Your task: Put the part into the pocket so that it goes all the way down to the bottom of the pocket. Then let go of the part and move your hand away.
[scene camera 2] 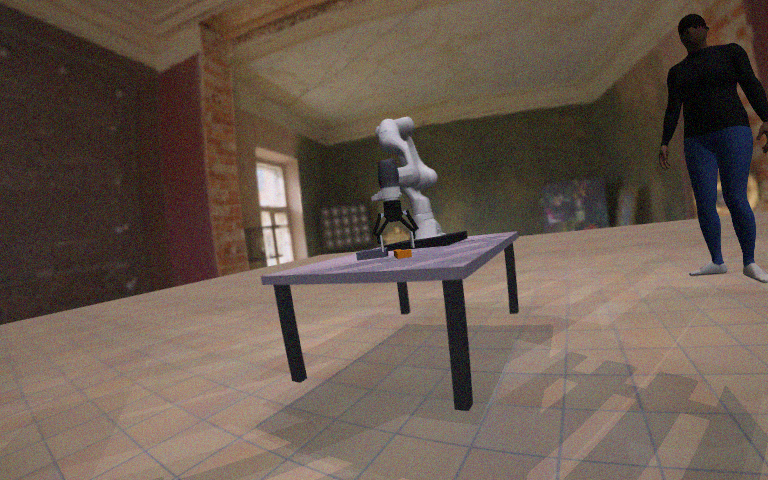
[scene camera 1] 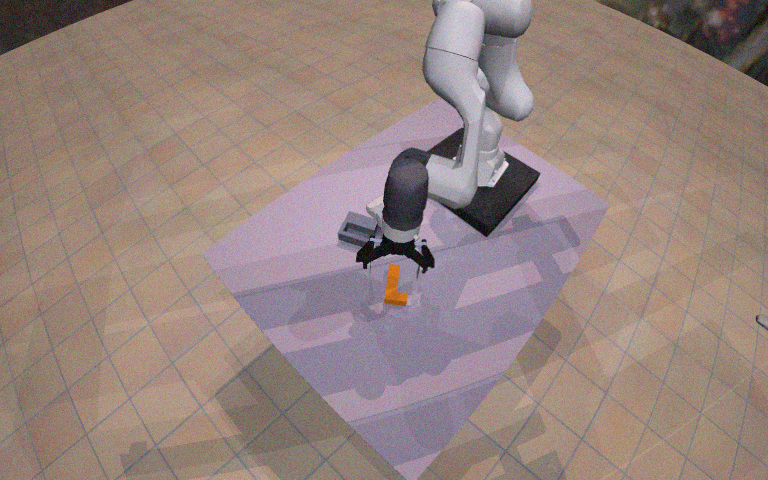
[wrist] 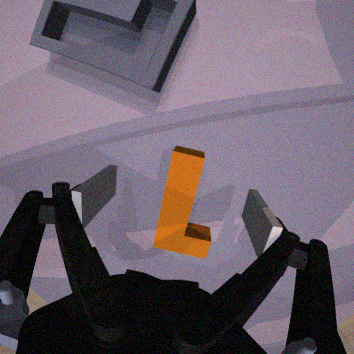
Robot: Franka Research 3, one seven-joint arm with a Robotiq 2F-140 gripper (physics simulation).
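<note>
The orange L-shaped part point(scene camera 1: 393, 278) point(scene camera 2: 402, 254) point(wrist: 180, 195) lies flat on the table, with its short foot toward the gripper body in the wrist view. The grey block with the L-shaped pocket point(scene camera 1: 350, 240) point(scene camera 2: 371, 255) point(wrist: 95, 61) stands apart from the part, at the upper left of the wrist view and partly cut off there. Its pocket floor shows bare where visible. My gripper point(scene camera 1: 393, 295) point(scene camera 2: 397, 247) point(wrist: 179, 191) is wide open and empty. It points down over the part, with one finger on each side and a gap to both. The exact fingertip height is hard to tell.
The pale purple table point(scene camera 1: 283, 226) point(scene camera 2: 362, 277) carries the arm's black base plate point(scene camera 1: 498, 209) behind the gripper. In scene camera 1, the hand partly hides the pocket block. A person point(scene camera 2: 716, 90) stands away from the table at the right of scene camera 2.
</note>
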